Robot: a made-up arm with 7 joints. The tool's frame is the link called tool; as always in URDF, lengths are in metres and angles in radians. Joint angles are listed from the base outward.
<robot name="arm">
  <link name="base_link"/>
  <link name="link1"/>
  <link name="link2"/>
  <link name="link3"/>
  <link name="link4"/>
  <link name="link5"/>
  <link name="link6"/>
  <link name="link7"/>
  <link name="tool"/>
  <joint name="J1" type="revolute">
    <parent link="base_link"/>
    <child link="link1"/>
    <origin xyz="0 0 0.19" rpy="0 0 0"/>
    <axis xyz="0 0 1"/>
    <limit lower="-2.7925" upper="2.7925"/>
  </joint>
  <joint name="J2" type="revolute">
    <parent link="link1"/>
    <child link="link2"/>
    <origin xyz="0 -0.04 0.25" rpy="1.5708 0 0"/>
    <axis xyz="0 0 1"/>
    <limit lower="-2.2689" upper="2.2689"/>
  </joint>
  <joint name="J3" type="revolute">
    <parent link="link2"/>
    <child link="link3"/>
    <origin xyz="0 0.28 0.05" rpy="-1.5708 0 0"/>
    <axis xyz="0 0 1"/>
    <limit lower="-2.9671" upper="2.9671"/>
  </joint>
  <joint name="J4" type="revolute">
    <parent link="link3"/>
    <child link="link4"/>
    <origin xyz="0.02 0.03 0.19" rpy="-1.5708 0 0"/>
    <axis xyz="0 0 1"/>
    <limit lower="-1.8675" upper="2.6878"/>
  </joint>
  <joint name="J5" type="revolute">
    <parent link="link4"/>
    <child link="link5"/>
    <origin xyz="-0.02 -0.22 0.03" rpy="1.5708 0 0"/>
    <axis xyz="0 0 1"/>
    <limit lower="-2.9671" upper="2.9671"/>
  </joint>
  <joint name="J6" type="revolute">
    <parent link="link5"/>
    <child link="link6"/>
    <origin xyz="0 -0.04 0.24" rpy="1.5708 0 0"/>
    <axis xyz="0 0 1"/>
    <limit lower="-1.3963" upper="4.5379"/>
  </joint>
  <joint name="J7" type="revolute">
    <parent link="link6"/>
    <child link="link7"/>
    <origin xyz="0.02 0.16 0.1" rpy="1.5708 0 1.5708"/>
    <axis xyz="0 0 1"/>
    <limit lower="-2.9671" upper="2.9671"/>
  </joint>
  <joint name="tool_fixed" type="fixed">
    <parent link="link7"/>
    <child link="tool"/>
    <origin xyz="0 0 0" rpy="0 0 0"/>
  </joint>
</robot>
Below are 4 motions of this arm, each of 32 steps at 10 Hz.
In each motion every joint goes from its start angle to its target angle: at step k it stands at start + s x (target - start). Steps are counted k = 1, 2, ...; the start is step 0. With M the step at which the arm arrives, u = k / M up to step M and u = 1 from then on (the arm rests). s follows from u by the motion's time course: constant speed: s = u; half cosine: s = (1 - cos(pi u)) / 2; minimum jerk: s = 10 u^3 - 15 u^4 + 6 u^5.
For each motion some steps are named. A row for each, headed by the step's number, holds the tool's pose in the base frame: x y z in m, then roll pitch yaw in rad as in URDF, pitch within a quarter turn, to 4 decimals.
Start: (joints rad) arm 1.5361 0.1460 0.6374 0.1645 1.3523 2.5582 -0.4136
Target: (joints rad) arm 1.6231 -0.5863 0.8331 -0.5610 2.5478 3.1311 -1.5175
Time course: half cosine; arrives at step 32
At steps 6, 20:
6: 0.0378 0.0930 1.2405 -0.6571 0.7916 -0.3004
20: -0.0116 0.2402 1.2043 -1.5448 0.5943 -0.2134

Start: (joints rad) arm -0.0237 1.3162 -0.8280 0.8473 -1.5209 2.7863 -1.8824
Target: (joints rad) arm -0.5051 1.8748 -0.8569 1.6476 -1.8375 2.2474 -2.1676
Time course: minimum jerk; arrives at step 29
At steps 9, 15, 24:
9: -0.7449 -0.0602 0.8051 -0.1676 -0.3123 -0.9120
15: -0.7496 0.0138 0.7530 0.0313 -0.1478 -1.0525
24: -0.7069 0.1002 0.6946 0.1786 0.0470 -1.1949

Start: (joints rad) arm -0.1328 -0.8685 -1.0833 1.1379 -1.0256 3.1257 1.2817
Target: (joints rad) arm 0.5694 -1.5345 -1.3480 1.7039 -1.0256 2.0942 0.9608
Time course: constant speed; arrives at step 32
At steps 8, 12, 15, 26, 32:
8: 0.7109 -0.2885 0.6832 2.5856 -1.0768 0.9128
12: 0.7549 -0.2436 0.6067 2.6008 -0.9360 0.8183
15: 0.7799 -0.2104 0.5487 2.5800 -0.8190 0.7802
26: 0.8158 -0.1079 0.3456 2.3854 -0.3424 0.7373
32: 0.8060 -0.0734 0.2537 2.2270 -0.0713 0.7230

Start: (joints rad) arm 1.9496 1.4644 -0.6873 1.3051 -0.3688 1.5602 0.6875
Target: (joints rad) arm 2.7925 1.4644 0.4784 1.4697 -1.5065 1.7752 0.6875
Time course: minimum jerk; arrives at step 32
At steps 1, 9, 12, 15, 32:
1: 0.6293 -0.5777 0.8461 -0.6408 0.2895 -1.0989
9: 0.6155 -0.5333 0.9036 -0.4938 0.1962 -1.0624
12: 0.5906 -0.5039 0.9428 -0.3364 0.1367 -1.0466
15: 0.5544 -0.4874 0.9640 -0.1318 0.1155 -1.0443
32: 0.5055 -0.5073 0.8111 0.5081 0.4726 -0.9876

